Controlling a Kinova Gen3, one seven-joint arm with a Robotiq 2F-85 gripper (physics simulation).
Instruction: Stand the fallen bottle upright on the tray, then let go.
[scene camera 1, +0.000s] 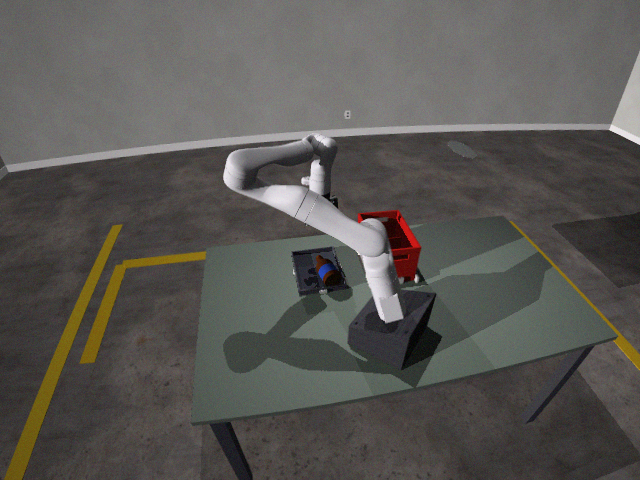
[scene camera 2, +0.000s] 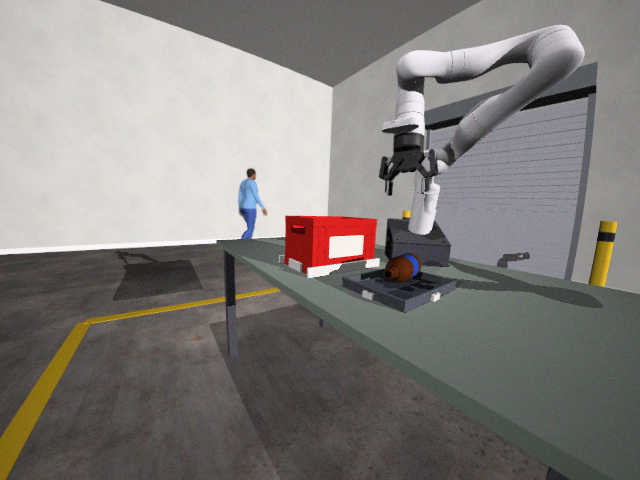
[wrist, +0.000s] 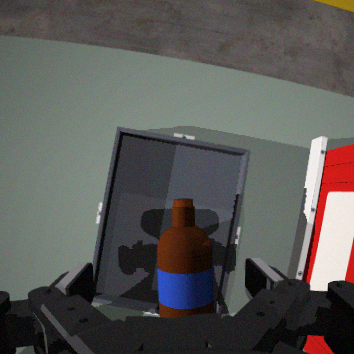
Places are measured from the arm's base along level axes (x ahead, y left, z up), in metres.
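Where they show: gripper, fingertip midpoint: (scene camera 2: 405, 194) (wrist: 169, 277); arm's base, link origin: (scene camera 1: 392, 312) (scene camera 2: 418, 229).
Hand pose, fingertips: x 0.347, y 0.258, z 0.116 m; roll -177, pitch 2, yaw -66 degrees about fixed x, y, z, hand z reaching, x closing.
Note:
Each offset is from my fingertips to the top centre of the thing. Level surfaces: height alone.
A brown bottle {dx -0.031, dy -0.031, dz -0.171 m} (scene camera 1: 328, 269) (scene camera 2: 403, 268) (wrist: 185, 255) with a blue band lies on its side on the dark grey tray {dx -0.004, dy +0.005, dz -0.224 m} (scene camera 1: 303, 260) (scene camera 2: 387, 299) (wrist: 150, 170). In scene camera 1 its neck points to the tray's far side, and its base is near the side closest to the robot's base. My gripper (scene camera 2: 407, 187) (wrist: 169, 277) is open and empty, pointing down high above the tray. In the wrist view the bottle shows between the spread fingers, well below them, and its base end is hidden by the gripper's body. In scene camera 1 the arm hides most of the gripper.
A red crate {dx +0.068, dy -0.285, dz -0.074 m} (scene camera 1: 408, 258) (scene camera 2: 315, 242) (wrist: 340, 230) stands beside the tray, on its right in scene camera 1. The robot's dark base block (scene camera 1: 379, 341) (scene camera 2: 418, 248) is on the green table {dz -0.250 m} (scene camera 1: 248, 397) (scene camera 2: 465, 356). A person (scene camera 2: 250, 198) is in the background.

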